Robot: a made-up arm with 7 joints. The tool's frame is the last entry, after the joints.
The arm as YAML. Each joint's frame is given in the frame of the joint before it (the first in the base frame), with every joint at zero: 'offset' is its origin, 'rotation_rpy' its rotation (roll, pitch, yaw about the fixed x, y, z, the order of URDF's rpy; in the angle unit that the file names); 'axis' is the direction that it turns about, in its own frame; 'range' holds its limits. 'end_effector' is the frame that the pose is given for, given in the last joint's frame.
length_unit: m
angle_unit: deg
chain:
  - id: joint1
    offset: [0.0, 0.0, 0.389]
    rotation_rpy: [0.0, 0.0, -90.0]
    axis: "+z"
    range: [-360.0, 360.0]
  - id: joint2
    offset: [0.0, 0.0, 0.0]
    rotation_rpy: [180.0, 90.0, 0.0]
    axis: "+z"
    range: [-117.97, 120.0]
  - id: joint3
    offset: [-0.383, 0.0, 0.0]
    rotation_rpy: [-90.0, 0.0, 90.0]
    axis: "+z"
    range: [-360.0, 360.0]
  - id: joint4
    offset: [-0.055, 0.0, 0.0]
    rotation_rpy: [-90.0, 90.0, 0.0]
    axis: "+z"
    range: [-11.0, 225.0]
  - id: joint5
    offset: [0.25, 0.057, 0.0]
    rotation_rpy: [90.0, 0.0, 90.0]
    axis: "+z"
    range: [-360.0, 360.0]
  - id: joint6
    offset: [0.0, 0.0, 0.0]
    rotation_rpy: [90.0, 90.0, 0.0]
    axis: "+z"
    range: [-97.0, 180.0]
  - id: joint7
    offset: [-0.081, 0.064, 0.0]
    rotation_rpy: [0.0, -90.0, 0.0]
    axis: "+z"
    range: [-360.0, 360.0]
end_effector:
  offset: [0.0, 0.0, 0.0]
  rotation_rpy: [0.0, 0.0, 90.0]
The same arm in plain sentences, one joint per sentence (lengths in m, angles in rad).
The arm has seven revolute joints in a row. What follows holds with every joint at zero, and every direction is one of the base frame's. Joint 1 is mounted 0.389 m along +z from the base frame's origin and rotates about +z, from -6.2832 to 6.2832 rad. Joint 2 is mounted at the same point as joint 1 and rotates about +y, from -2.059 to 2.0944 rad. Joint 3 is mounted 0.383 m along +z from joint 2 and rotates about +z, from -6.2832 to 6.2832 rad. Joint 4 is mounted 0.055 m along +x from joint 3 and rotates about -y, from -0.192 to 3.927 rad. Joint 5 is mounted 0.057 m along +x and 0.25 m along -z from joint 4 and rotates about -z, from -6.2832 to 6.2832 rad. Joint 6 is mounted at the same point as joint 5 and rotates about +y, from -1.693 to 3.1416 rad. Joint 7 is mounted 0.064 m along +x and 0.081 m along -z from joint 6 and rotates about -z, from -6.2832 to 6.2832 rad. The tool frame, which is the frame that the pose is given for, is mounted at the same point as joint 7; its axes are the base frame's turned by roll 3.1416, pitch 0 and yaw 0 rad (as in URDF: about the fixed x, then y, then z).
